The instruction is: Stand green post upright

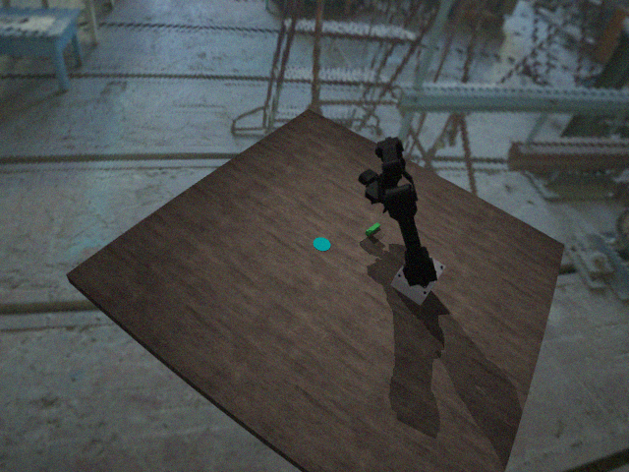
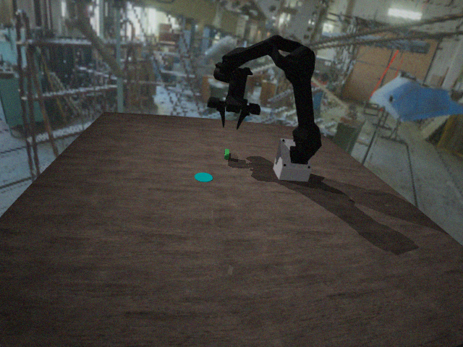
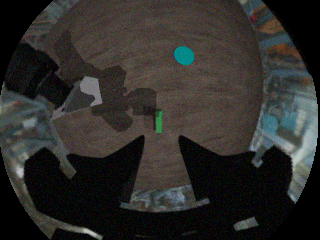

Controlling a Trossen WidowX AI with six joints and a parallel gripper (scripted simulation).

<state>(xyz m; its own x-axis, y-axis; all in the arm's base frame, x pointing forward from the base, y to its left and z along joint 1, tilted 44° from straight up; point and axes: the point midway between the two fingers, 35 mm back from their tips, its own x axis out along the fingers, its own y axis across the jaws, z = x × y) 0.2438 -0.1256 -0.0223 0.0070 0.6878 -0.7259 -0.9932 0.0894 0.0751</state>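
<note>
Now: gripper tip 20 mm to the left of the green post and 110 mm above it. From my gripper tip the other things lie so: cyan circle: 90 mm ahead, 170 mm to the left, 120 mm below.
</note>
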